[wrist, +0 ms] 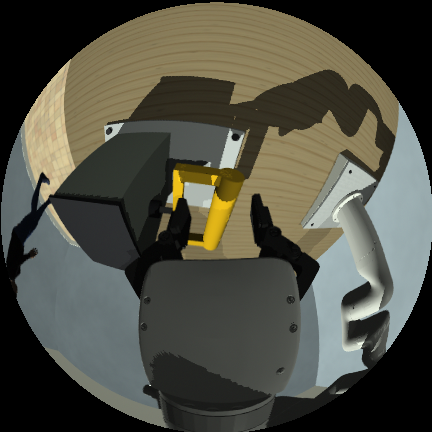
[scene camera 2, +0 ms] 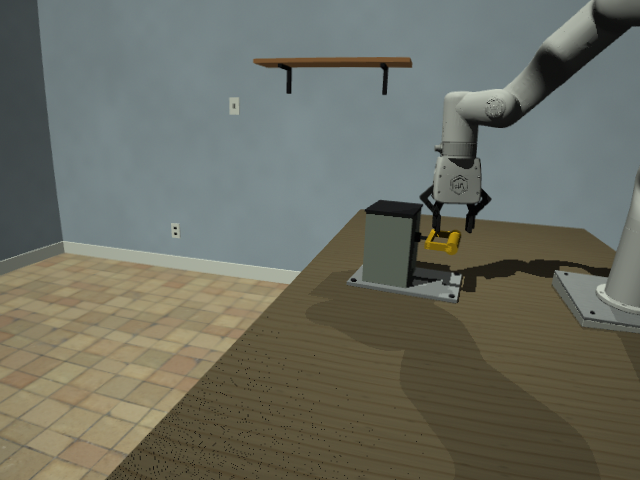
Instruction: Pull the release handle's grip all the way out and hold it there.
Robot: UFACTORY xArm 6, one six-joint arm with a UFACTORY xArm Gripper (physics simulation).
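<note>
The release handle is a yellow frame with a round grip bar (scene camera 2: pixel 453 241) (wrist: pixel 222 215) on its outer side. A short dark rod joins it to the side of a grey-green box with a black top (scene camera 2: pixel 388 250) (wrist: pixel 95 230). My gripper (scene camera 2: pixel 453 231) (wrist: pixel 219 205) is partly open, pointing down, with nothing held. In the wrist view, the left finger is over the frame's inner side, between box and bar, and the right finger is beyond the bar with a gap. In the scene view, the fingertips are near the height of the frame's top; exact depth is hard to tell.
The box stands on a light base plate (scene camera 2: pixel 439 292) (wrist: pixel 230 152) on the wooden table (scene camera 2: pixel 320 392) (wrist: pixel 200 40). The arm's own mounting plate (scene camera 2: pixel 576 299) (wrist: pixel 327 200) is to the right. A wooden shelf (scene camera 2: pixel 333 62) hangs on the wall behind.
</note>
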